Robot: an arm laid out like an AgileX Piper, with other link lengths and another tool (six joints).
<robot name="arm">
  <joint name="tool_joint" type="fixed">
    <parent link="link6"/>
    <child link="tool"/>
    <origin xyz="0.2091 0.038 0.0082" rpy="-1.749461 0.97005 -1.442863"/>
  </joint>
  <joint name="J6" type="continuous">
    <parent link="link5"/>
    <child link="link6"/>
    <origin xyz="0.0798 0 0.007"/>
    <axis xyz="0.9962 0 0.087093"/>
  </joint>
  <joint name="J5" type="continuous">
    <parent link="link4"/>
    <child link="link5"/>
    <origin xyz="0 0 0"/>
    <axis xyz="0 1 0"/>
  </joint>
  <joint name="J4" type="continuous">
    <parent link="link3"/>
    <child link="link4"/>
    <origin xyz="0.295 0 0.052"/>
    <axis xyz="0.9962 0 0.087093"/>
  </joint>
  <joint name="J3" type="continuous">
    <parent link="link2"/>
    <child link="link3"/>
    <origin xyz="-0.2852 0 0.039"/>
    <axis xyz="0 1 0"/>
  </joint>
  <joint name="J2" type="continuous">
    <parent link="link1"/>
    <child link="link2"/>
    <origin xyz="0 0 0"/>
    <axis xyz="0 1 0"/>
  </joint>
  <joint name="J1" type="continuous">
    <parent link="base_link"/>
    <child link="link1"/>
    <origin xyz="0 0 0.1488"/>
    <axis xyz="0 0 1"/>
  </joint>
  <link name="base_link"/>
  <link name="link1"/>
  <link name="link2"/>
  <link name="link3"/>
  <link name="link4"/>
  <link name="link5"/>
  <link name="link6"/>
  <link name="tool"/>
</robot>
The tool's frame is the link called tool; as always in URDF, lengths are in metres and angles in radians. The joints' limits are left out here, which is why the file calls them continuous.
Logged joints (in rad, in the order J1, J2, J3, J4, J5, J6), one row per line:
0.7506 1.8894 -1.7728 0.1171 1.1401 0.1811
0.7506 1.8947 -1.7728 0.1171 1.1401 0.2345
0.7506 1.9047 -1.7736 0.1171 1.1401 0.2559
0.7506 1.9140 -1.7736 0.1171 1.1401 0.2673
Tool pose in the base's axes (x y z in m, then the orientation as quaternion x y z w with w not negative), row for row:
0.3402 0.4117 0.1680 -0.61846 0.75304 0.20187 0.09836
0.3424 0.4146 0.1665 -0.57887 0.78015 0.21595 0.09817
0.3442 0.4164 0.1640 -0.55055 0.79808 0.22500 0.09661
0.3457 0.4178 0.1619 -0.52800 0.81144 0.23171 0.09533
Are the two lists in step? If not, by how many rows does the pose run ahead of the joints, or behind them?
The pose runs 2 rows behind the joints: the pose in row i belongs to the joints in row i - 2.
